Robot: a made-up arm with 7 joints. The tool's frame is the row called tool.
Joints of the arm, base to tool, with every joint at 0 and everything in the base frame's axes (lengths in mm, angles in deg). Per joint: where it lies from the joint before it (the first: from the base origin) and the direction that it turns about. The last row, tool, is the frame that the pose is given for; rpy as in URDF.
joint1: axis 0 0.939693 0.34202 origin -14.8 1.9 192.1
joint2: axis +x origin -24 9.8 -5.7
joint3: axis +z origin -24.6 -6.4 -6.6
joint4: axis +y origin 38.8 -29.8 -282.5
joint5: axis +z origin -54.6 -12 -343.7
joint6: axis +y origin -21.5 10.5 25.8
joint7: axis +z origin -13.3 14 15
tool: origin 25.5 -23.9 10.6 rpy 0 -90 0
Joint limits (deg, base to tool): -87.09..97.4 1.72..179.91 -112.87..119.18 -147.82..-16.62 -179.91..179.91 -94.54..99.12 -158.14..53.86
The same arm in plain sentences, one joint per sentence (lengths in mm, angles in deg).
The arm has seven revolute joints in a row. What follows holds with every joint at zero, and every direction is one of the base frame's. Joint 1 is mounted 14.8 mm along -x and 1.9 mm along +y and 192.1 mm along +z from the base frame's origin and rotates about the direction (0, 0.9397, 0.342), from -87.09 to 97.4 deg. Joint 2 is mounted 24 mm along -x and 9.8 mm along +y and 5.7 mm along -z from joint 1 and rotates about +x, from 1.72 to 179.91 deg. Joint 3 is mounted 24.6 mm along -x and 6.4 mm along -y and 6.6 mm along -z from joint 2 and rotates about +z, from -112.87 to 119.18 deg. Joint 4 is mounted 38.8 mm along +x and 29.8 mm along -y and 282.5 mm along -z from joint 3 and rotates about +y, from -147.82 to -16.62 deg. Joint 5 is mounted 54.6 mm along -x and 12 mm along -y and 343.7 mm along -z from joint 4 and rotates about +z, from -179.91 to 179.91 deg. Joint 6 is mounted 21.5 mm along -x and 10.5 mm along +y and 25.8 mm along +z from joint 5 and rotates about +y, from -94.54 to 99.12 deg. Joint 7 is mounted 13.3 mm along -x and 14 mm along +y and 15 mm along +z from joint 6 and rotates about +z, from -158.14 to 53.86 deg. The tool frame, which is the frame that the pose is given for, is mounted 25.5 mm along +x and 23.9 mm along -y and 10.6 mm along +z from joint 7; its axes are the base frame's turned by roll 0, pitch -90 and yaw 0 deg (as in URDF: about the fixed x, then y, then z).
